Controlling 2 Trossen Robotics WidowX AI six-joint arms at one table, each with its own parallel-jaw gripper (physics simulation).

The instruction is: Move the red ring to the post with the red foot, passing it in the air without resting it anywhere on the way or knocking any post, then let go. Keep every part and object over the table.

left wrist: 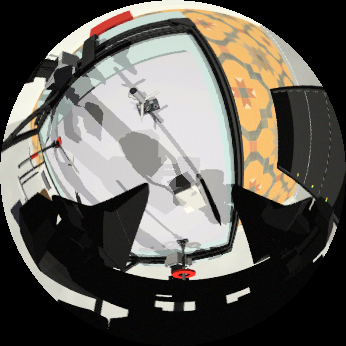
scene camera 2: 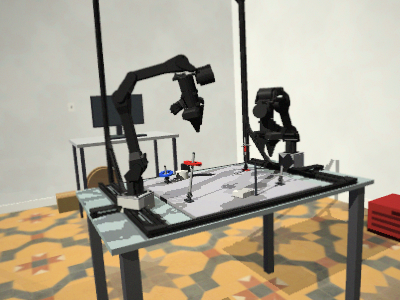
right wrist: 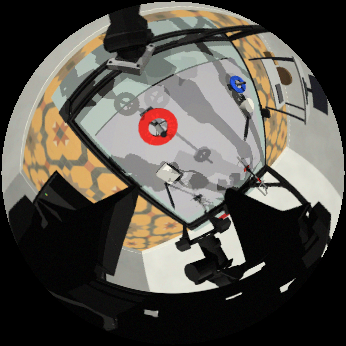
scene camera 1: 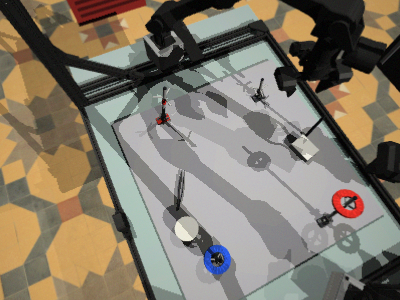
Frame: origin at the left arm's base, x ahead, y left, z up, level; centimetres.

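Seen in the pictures: left gripper, between the fingertips: (left wrist: 192,188) (scene camera 2: 266,155) (right wrist: 193,216) (scene camera 1: 301,94); right gripper, between the fingertips: (scene camera 2: 199,128) (right wrist: 183,191); left arm's base, origin of its link: (scene camera 2: 291,152) (scene camera 1: 163,39); right arm's base, origin of its link: (left wrist: 177,266) (scene camera 2: 135,193) (right wrist: 130,52).
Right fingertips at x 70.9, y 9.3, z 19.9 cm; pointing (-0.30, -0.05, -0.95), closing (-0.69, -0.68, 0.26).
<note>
Offsets run from my right fingertips to a thing's top centre. "spot": to the spot under its first point.
The red ring @(dy -2.1, dx +2.5, dz -12.5 cm) (scene camera 1: 337,206) (scene camera 2: 187,163) (left wrist: 175,273) (right wrist: 145,127) lies flat around the upper part of a tall dark-footed post @(spot: dy -2.2, dx +4.1, dz -21.3 cm) (scene camera 2: 190,183). The post with the red foot @(spot: dy -24.1, dx -48.4, dz -26.2 cm) (scene camera 1: 163,119) (scene camera 2: 246,170) (left wrist: 58,142) stands upright near the top left of the mat in scene camera 1, with thin cross arms and no ring on it. My right gripper (scene camera 2: 197,128) (right wrist: 183,191) is open and empty, high above the ringed post. My left gripper (scene camera 2: 271,150) (left wrist: 192,188) is open and empty, above the mat near the small dark post @(spot: dy +7.7, dx -37.6, dz -26.0 cm) (scene camera 1: 260,95) (scene camera 2: 281,176) (left wrist: 149,105).
A blue ring @(dy -34.8, dx -4.9, dz -22.8 cm) (scene camera 1: 207,260) (scene camera 2: 165,174) (right wrist: 232,84) is around a short post beside a round white-topped object @(dy -37.0, dx -15.9, dz -24.9 cm) (scene camera 1: 186,228). Dark thin rods @(dy -32.0, dx -26.4, dz -27.4 cm) (scene camera 1: 180,190) stand near it. A white block @(dy +7.5, dx -15.1, dz -26.4 cm) (scene camera 1: 304,148) (scene camera 2: 243,192) (right wrist: 168,173) with a slanting black rod @(dy +11.7, dx -18.1, dz -14.4 cm) (scene camera 1: 314,128) stands between the small post and the ringed post.
</note>
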